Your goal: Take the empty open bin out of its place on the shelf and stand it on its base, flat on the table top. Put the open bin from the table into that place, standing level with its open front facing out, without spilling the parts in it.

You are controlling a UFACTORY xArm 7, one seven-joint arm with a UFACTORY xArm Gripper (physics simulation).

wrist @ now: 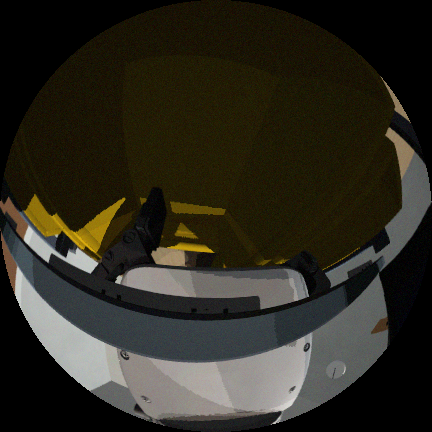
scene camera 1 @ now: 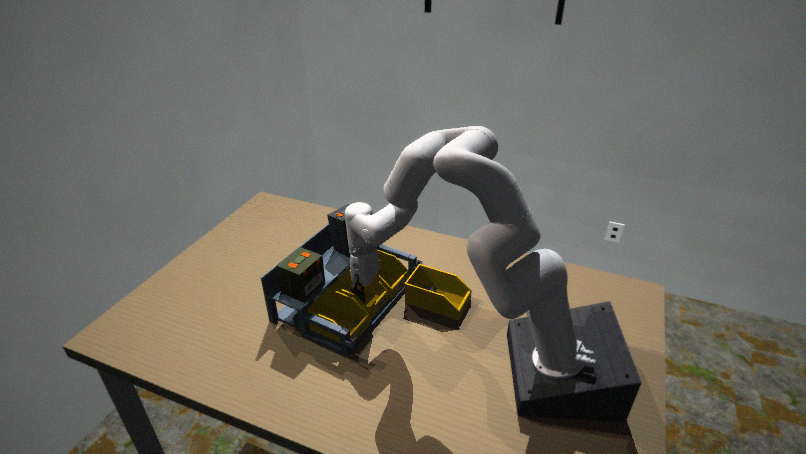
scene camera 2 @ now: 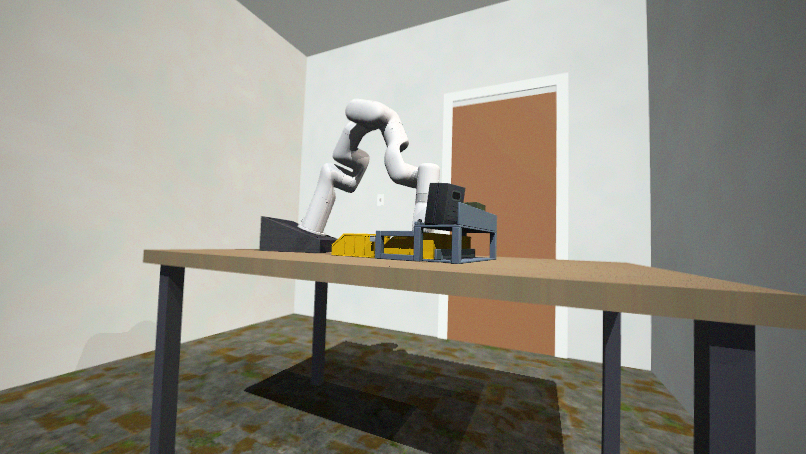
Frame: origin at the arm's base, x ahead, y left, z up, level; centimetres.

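Where they show: gripper, fingertip midpoint: [wrist: 213, 201] [scene camera 1: 367, 292]; arm's base, link origin: [scene camera 1: 559, 357] [scene camera 2: 311, 231].
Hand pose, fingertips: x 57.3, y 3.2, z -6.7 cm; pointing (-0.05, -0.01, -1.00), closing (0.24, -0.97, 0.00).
Observation:
Each offset is from my fingertips to the top centre of the thing. "spot": to the spot under its first point.
The shelf [scene camera 1: 329, 325] [scene camera 2: 476, 218] is a blue-grey rack with yellow open bins side by side along its low front tier. My gripper [scene camera 1: 359, 293] [wrist: 213, 201] is open and points down at the middle bin @(spot: dx -3.1, dy -2.0, dz -0.1 cm) [scene camera 1: 379, 293], its fingertips low among the yellow walls. In the wrist view dark yellow bin walls fill the upper part and partly hide the right finger. Whether the fingers touch a wall cannot be told. The middle bin's inside is mostly hidden. The table bin @(spot: dx -18.6, dy -6.3, dz +3.0 cm) [scene camera 1: 431, 298] [scene camera 2: 352, 246] stands upright beside the shelf, with a small grey thing showing inside. The shelf hides the fingers in scene camera 2.
A green box @(dx +9.7, dy +15.6, dz +17.8 cm) [scene camera 1: 301, 273] with orange marks and a tall dark box @(dx +11.8, dy -6.4, dz +21.0 cm) [scene camera 1: 338, 231] [scene camera 2: 442, 204] stand on the shelf's rear tier, close to my wrist. Yellow bins @(spot: dx +1.9, dy +10.7, dz -1.2 cm) [scene camera 1: 338, 313] @(spot: dx -0.7, dy -12.7, dz +2.6 cm) [scene camera 1: 394, 265] stand on both sides of the middle one. The robot's dark base [scene camera 1: 569, 389] is at the right.

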